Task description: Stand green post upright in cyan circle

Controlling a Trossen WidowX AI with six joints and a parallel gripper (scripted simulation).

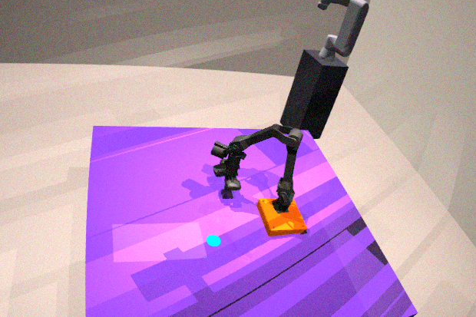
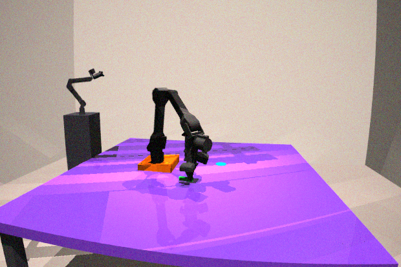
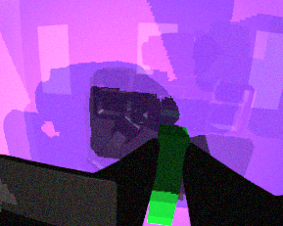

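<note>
Now: the cyan circle 16 cm ahead of my gripper tip, 27 cm to the left of it and 2 cm below it. Also, from my gripper tip: green post: 2 cm behind.
</note>
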